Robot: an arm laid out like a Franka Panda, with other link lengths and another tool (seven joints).
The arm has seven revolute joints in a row. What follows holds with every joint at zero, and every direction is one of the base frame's. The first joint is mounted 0.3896 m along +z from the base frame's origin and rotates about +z. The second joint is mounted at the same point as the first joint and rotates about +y. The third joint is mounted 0.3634 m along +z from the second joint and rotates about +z. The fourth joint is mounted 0.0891 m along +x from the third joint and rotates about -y. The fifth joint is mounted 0.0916 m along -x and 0.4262 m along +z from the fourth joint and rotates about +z. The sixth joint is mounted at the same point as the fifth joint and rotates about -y. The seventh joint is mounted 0.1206 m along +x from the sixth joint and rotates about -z. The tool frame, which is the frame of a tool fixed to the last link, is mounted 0.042 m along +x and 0.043 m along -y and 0.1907 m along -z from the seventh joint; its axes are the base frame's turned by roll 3.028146, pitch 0 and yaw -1.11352 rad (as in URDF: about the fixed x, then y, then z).
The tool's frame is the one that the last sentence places.
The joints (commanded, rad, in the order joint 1, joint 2, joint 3, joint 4, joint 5, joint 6, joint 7), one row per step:
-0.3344, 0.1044, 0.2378, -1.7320, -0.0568, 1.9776, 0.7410
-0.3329, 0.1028, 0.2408, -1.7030, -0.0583, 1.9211, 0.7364
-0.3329, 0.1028, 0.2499, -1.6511, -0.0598, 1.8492, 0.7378
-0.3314, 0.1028, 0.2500, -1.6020, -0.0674, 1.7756, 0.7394
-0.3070, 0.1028, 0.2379, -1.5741, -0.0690, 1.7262, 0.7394
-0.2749, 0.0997, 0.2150, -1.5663, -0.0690, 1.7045, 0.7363
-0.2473, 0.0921, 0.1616, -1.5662, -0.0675, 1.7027, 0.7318
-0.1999, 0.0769, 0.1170, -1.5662, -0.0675, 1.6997, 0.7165
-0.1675, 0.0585, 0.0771, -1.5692, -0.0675, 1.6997, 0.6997
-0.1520, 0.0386, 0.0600, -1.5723, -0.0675, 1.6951, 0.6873
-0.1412, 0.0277, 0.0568, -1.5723, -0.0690, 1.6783, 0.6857
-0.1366, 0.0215, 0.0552, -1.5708, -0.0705, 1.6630, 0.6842
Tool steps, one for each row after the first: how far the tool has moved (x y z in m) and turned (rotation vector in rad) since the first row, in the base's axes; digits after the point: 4 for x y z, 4 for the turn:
-0.0038, 0.0026, 0.0099, -0.0004, 0.0261, 0.0069
-0.0067, 0.0076, 0.0299, 0.0000, 0.0459, 0.0113
-0.0125, 0.0068, 0.0484, -0.0058, 0.0709, 0.0083
-0.0160, 0.0149, 0.0576, -0.0075, 0.0928, 0.0180
-0.0182, 0.0219, 0.0611, -0.0104, 0.1045, 0.0292
-0.0228, 0.0063, 0.0658, -0.0148, 0.1004, 0.0076
-0.0253, 0.0100, 0.0759, -0.0233, 0.0902, 0.0252
-0.0299, 0.0065, 0.0868, -0.0306, 0.0767, 0.0341
-0.0354, 0.0065, 0.0980, -0.0354, 0.0656, 0.0442
-0.0402, 0.0118, 0.1031, -0.0374, 0.0717, 0.0524
-0.0440, 0.0138, 0.1061, -0.0387, 0.0795, 0.0560

